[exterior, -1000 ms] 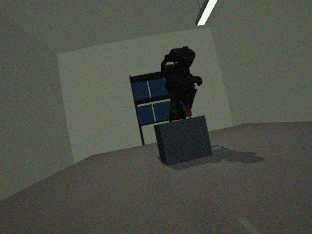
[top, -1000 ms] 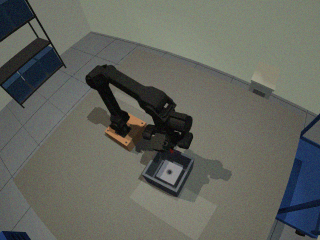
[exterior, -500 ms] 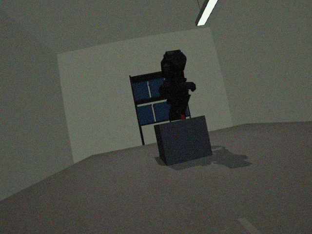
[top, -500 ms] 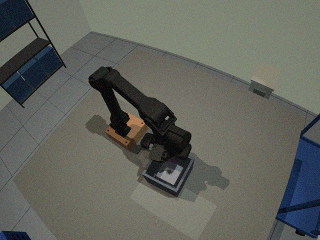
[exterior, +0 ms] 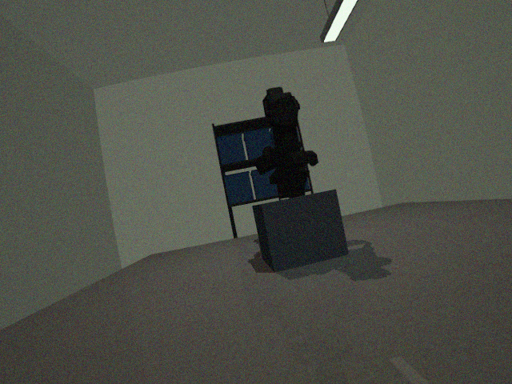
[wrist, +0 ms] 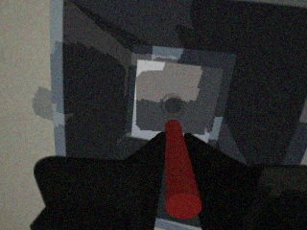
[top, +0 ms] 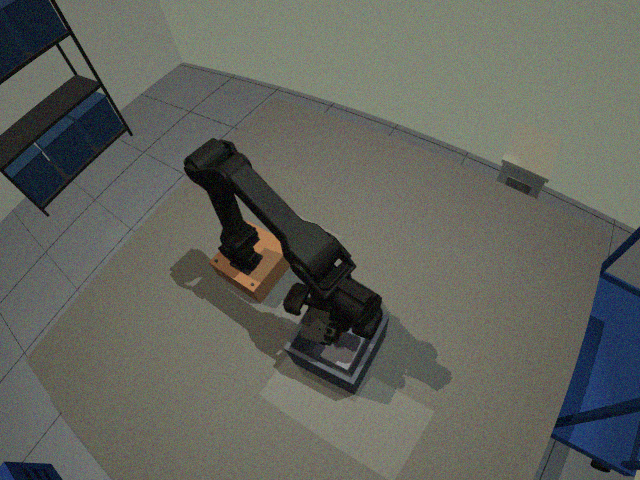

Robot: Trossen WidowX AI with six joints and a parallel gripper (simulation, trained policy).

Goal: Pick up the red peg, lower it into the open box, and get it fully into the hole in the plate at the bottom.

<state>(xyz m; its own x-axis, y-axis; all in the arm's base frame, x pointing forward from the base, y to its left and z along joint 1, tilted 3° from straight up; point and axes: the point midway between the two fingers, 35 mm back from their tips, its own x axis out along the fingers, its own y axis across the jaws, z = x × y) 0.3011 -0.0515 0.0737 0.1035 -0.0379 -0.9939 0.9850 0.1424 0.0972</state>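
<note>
The red peg lies 2 cm above my gripper tip. Round my gripper tip: light plate 1 cm ahead, 1 cm to the right, 7 cm below.
</note>
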